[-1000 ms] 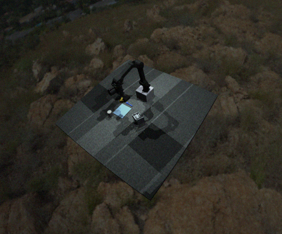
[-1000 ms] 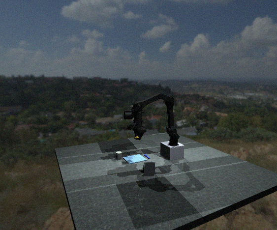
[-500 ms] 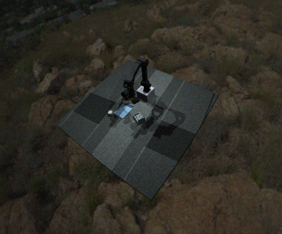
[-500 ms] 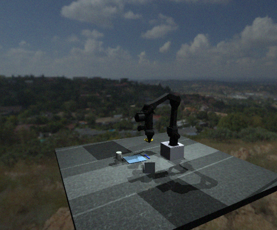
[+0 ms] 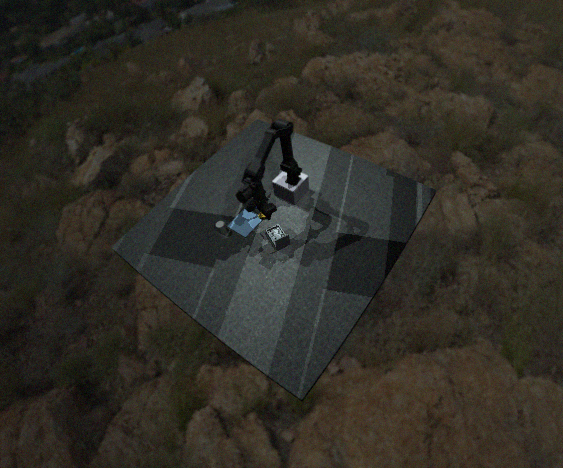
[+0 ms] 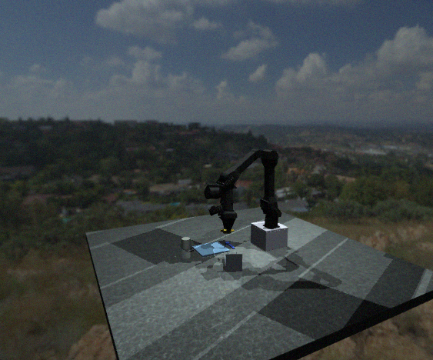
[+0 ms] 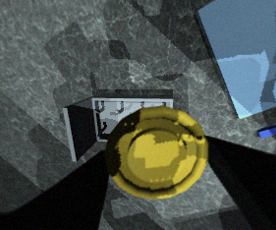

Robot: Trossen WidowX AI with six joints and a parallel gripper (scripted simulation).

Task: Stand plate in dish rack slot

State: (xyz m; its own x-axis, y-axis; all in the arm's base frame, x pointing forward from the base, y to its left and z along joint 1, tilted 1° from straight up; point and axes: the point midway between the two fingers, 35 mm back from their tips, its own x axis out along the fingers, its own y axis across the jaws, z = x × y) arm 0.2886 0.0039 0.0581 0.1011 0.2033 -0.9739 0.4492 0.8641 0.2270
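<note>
Right now the dish rack is 11 cm below my gripper tip, 5 cm to the left of it and 1 cm ahead of it. The rest, counted from my gripper tip: blue spoon 14 cm to the right, 13 cm below, 12 cm behind; yellow plate 1 cm above; white cup 24 cm to the right, 11 cm below, 9 cm ahead.
</note>
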